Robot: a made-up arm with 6 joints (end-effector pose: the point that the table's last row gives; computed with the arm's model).
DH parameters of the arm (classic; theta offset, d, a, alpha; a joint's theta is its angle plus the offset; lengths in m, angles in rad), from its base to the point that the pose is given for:
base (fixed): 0 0 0 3.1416
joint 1: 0 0.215 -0.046 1.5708
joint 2: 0 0.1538 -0.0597 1.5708
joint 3: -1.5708 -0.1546 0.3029 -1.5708
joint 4: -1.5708 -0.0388 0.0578 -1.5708
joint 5: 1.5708 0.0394 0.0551 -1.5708
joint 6: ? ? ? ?
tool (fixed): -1.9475 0.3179 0 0
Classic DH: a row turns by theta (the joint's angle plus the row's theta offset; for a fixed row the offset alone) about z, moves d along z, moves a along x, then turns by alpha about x.
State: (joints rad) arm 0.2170 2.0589 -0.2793 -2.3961 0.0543 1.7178
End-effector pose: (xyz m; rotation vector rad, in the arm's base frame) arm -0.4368 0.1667 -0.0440 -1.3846 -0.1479 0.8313
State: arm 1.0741 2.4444 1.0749 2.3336 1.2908 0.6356
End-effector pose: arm -0.5111 0.0877 -0.2890 -0.2048 -1.3306 1.2864
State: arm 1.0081 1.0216 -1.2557 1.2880 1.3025 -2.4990
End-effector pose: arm -0.0400 0.7875 0.0514 -0.8159 0.6580 -0.1334
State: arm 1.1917 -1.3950 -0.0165 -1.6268 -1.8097 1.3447
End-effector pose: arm -0.2102 -0.3235 -0.0914 -0.0418 -0.3616 2.0787
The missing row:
joint 6: 1.1941 0 0.2411 3.1416
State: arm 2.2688 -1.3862 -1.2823 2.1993 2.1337 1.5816
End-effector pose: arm 0.3375 -0.2736 -0.7457 -1.1982 1.1622 -1.9699
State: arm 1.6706 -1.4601 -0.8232 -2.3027 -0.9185 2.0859
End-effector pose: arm -0.2163 -0.1061 -0.2019 0.4270 -0.4367 0.3728
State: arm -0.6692 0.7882 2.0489 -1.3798 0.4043 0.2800
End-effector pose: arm -0.1463 -0.2152 -0.4242 0.7649 -0.9413 2.1104
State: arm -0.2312 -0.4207 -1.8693 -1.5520 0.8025 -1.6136
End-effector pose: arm -0.3135 0.6025 -0.2862 -0.5592 1.0710 0.5204
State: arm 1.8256 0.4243 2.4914 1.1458 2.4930 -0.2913
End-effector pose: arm 0.1062 0.1171 -0.3367 1.0965 -1.7821 -1.1899
